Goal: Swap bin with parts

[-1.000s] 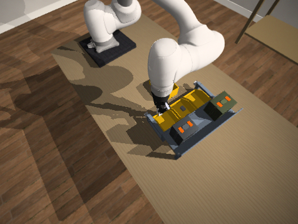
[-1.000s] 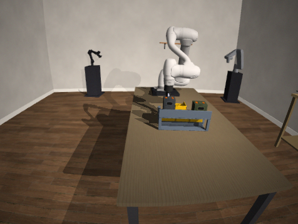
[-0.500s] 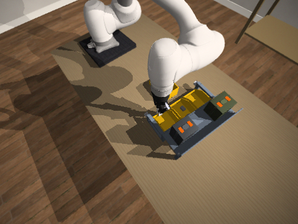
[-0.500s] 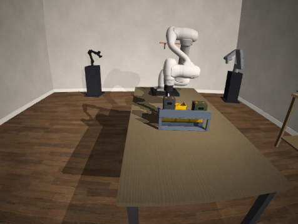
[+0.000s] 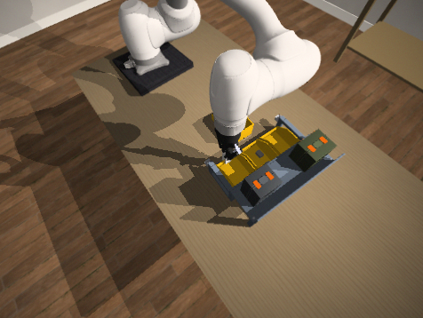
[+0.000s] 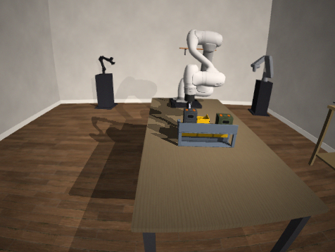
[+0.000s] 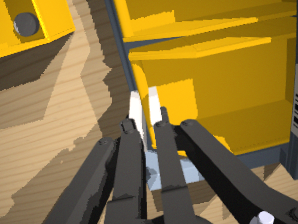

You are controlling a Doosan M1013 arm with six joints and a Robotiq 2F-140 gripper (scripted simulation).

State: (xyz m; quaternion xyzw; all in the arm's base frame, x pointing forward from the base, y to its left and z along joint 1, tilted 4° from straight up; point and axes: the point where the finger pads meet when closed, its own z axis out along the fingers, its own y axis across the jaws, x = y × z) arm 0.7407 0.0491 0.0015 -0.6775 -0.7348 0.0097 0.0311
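The shelf lip lies 11 cm to the left of my hand, 6 cm below it and 2 cm behind it. Also, from my hand: dark grey box (17 cm ahead, 9 cm above, 1 cm to the left); then green box (24 cm to the left, 16 cm ahead, 8 cm above).
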